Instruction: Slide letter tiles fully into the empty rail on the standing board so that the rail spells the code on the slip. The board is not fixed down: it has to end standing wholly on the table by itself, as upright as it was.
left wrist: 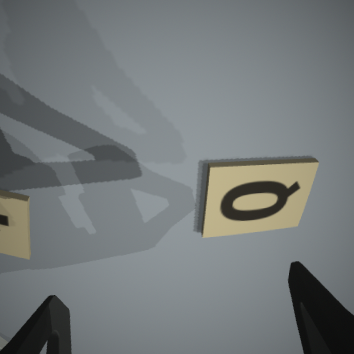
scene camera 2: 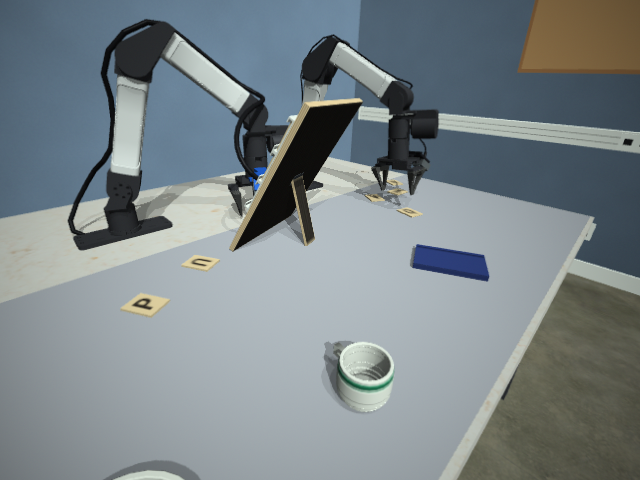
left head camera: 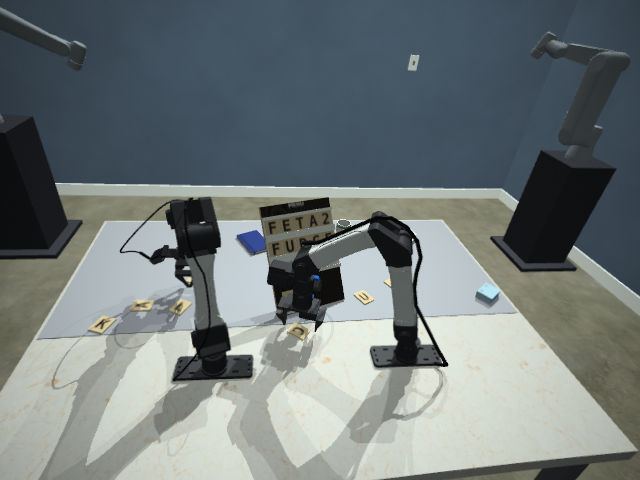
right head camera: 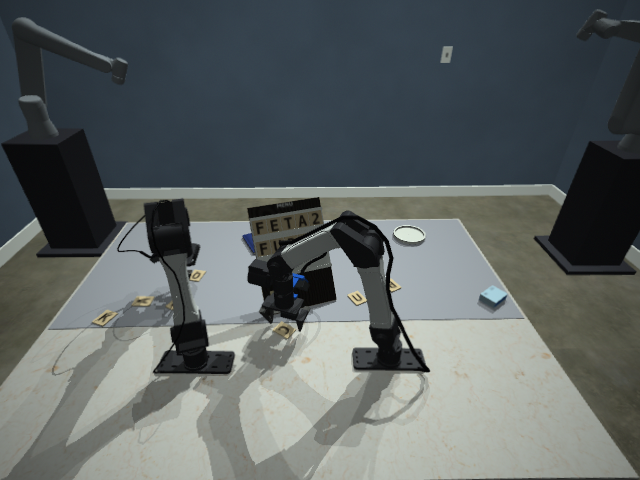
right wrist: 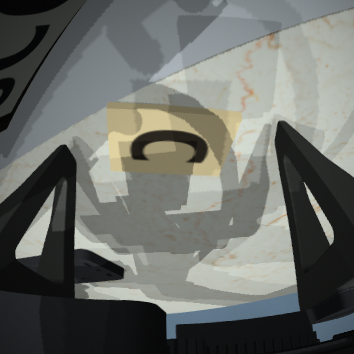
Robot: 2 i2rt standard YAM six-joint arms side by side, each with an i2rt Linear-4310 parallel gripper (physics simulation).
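Where they show: left gripper, fingertip midpoint: (left wrist: 168,293) (scene camera 2: 397,192) (left head camera: 191,276) (right head camera: 189,274); right gripper, fingertip midpoint: (left head camera: 300,327) (right head camera: 285,326) (right wrist: 169,140); left arm's base, link origin: (left head camera: 215,368) (right head camera: 197,363); right arm's base, link origin: (scene camera 2: 126,233) (left head camera: 404,356) (right head camera: 388,360).
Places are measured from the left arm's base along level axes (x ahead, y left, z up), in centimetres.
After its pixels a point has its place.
The board (left head camera: 336,285) {x 27.8, y -36.5, z 5.4 cm} (right head camera: 321,286) {x 27.1, y -34.4, z 5.6 cm} (scene camera 2: 310,139) {x 38.1, y -27.3, z 24.0 cm} leans back on its rear strut; it reads FETA2 above a partly hidden row starting FU. The right arm covers much of its lower part. My right gripper (left head camera: 300,325) {x 13.3, y -23.6, z 1.0 cm} (right head camera: 285,323) {x 13.3, y -23.6, z 1.0 cm} (right wrist: 169,140) {x 13.3, y -23.6, z 1.0 cm} is open above the C tile (left head camera: 298,331) {x 12.1, y -23.1, z 0.5 cm} (right head camera: 283,330) {x 12.1, y -23.0, z 0.5 cm} (right wrist: 170,146) {x 12.4, y -23.3, z 0.5 cm}, which lies between and below the fingertips, in front of the board. My left gripper (scene camera 2: 398,190) {x 32.9, y 11.4, z 4.9 cm} (left wrist: 168,293) {x 32.9, y 11.4, z 4.9 cm} is open above the mat, near the Q tile (left wrist: 260,200) {x 38.1, y 11.1, z 0.6 cm} (scene camera 2: 409,212) {x 38.5, y 10.5, z 0.6 cm} (right head camera: 196,275) {x 37.9, y 11.1, z 0.6 cm}. The code slip cannot be made out.
Tiles K (left head camera: 102,324) {x 16.3, y 33.4, z 0.6 cm}, A (left head camera: 180,306) {x 23.4, y 13.3, z 0.6 cm} and another (left head camera: 142,305) {x 24.0, y 24.7, z 0.6 cm} lie at the left; U (left head camera: 363,297) {x 27.2, y -46.4, z 0.6 cm} (scene camera 2: 200,262) {x 27.7, y -46.8, z 0.6 cm} and P (scene camera 2: 145,304) {x 34.8, y -59.3, z 0.6 cm} lie right of the board in the head views. A blue book (scene camera 2: 449,262) {x 60.9, y -9.5, z 1.4 cm}, cup (scene camera 2: 364,377) {x 67.7, y -43.9, z 0.8 cm}, dish (right head camera: 409,235) {x 66.6, y -71.3, z 1.1 cm} and light-blue block (left head camera: 487,293) {x 26.9, y -91.0, z 2.7 cm} stand around.
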